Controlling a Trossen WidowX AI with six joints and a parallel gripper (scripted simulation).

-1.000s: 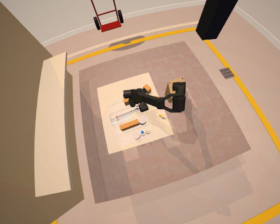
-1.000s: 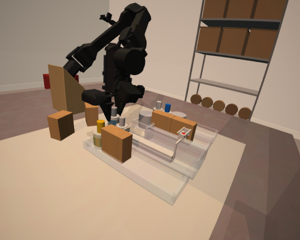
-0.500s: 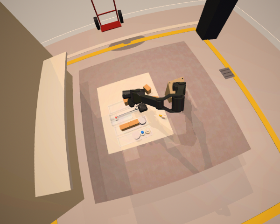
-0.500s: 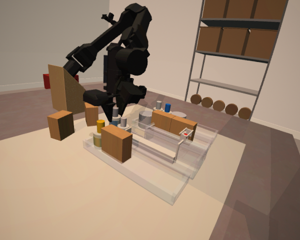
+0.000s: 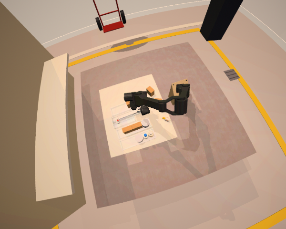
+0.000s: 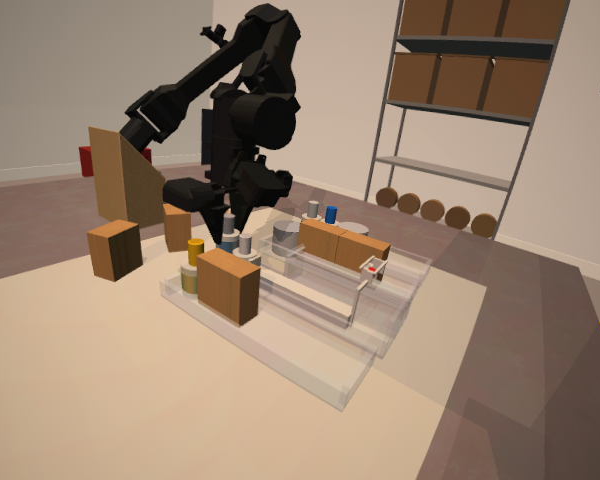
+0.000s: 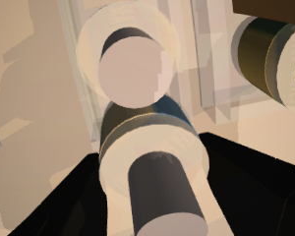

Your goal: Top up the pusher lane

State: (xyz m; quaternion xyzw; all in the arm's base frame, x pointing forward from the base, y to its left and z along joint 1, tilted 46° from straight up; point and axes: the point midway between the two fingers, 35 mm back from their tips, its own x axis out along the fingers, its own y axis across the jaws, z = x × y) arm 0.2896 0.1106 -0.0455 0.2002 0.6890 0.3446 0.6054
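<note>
My gripper tip is 150 mm short of the sprung lane, 50 mm to the right of it and 30 mm above it. From my gripper tip the other things lie so: pale pusher bar 140 mm ahead, 50 mm to the left.
</note>
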